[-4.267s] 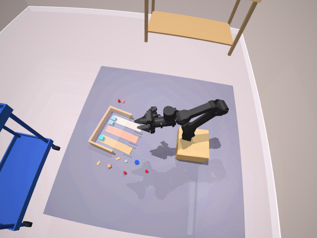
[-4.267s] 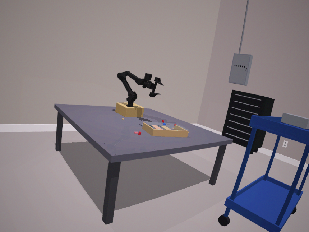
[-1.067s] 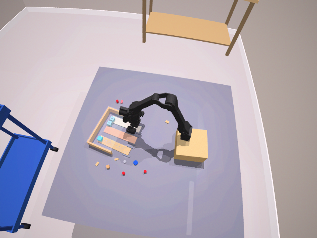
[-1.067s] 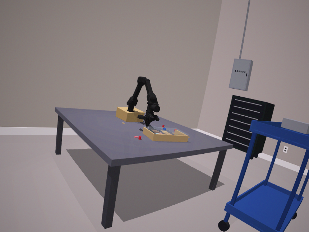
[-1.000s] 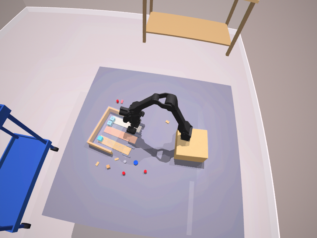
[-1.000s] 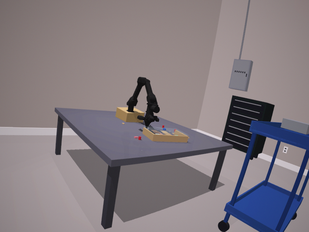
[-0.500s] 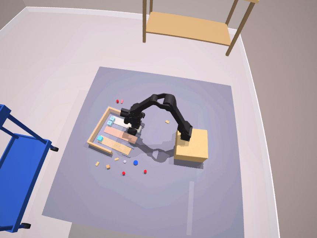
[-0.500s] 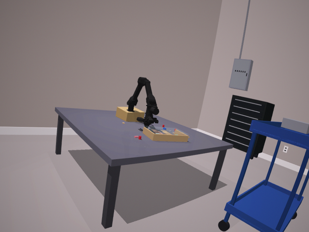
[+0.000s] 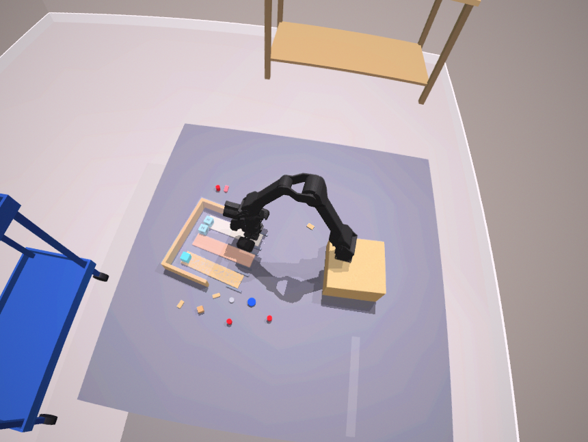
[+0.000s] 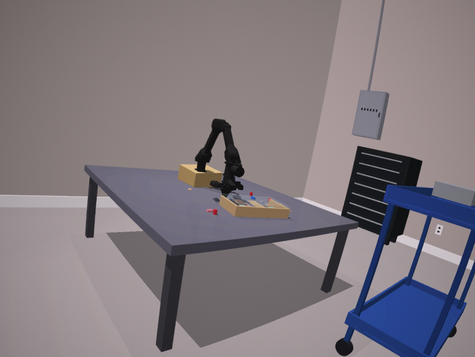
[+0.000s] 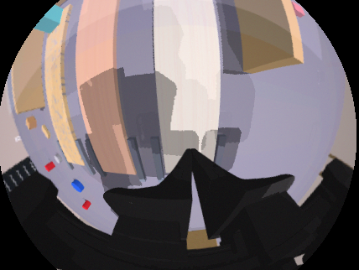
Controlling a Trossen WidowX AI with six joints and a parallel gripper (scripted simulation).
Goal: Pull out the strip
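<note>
Now: gripper tip 90 mm short of the white strip and 10 mm to the left of it. The rest, counted from my gripper tip: blue disc (80 mm behind, 260 mm to the left).
</note>
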